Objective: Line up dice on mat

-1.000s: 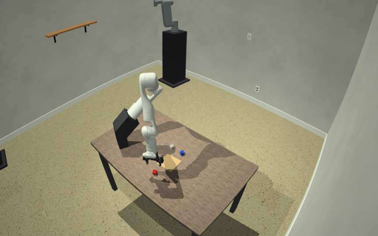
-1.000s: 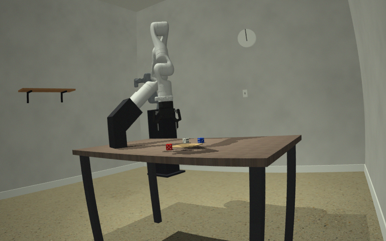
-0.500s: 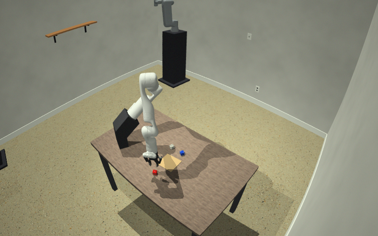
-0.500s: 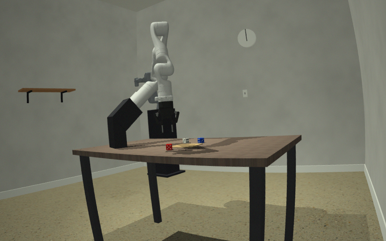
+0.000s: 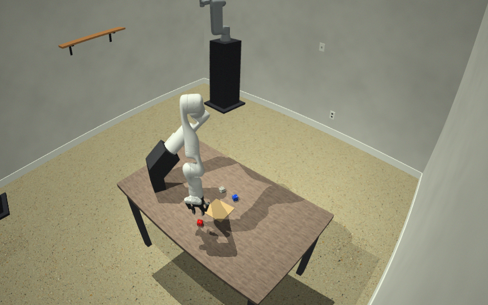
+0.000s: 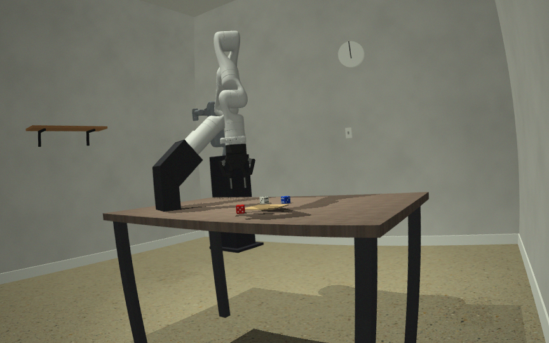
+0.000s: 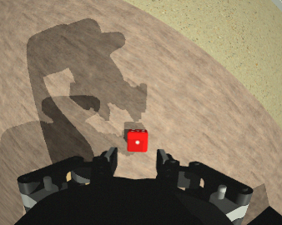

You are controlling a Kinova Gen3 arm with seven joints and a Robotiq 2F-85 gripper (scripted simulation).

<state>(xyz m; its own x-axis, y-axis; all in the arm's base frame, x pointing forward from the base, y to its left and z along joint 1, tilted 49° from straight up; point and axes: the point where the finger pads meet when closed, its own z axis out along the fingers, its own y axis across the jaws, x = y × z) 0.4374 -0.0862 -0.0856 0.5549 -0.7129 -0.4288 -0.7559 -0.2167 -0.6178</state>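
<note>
My gripper is now 9 cm above the red die. From my hand the other things lie so: blue die 30 cm to the left, 9 cm below, 1 cm behind; tan mat 16 cm to the left, 11 cm below, 1 cm behind; white die 29 cm to the left, 12 cm behind, 9 cm below.
</note>
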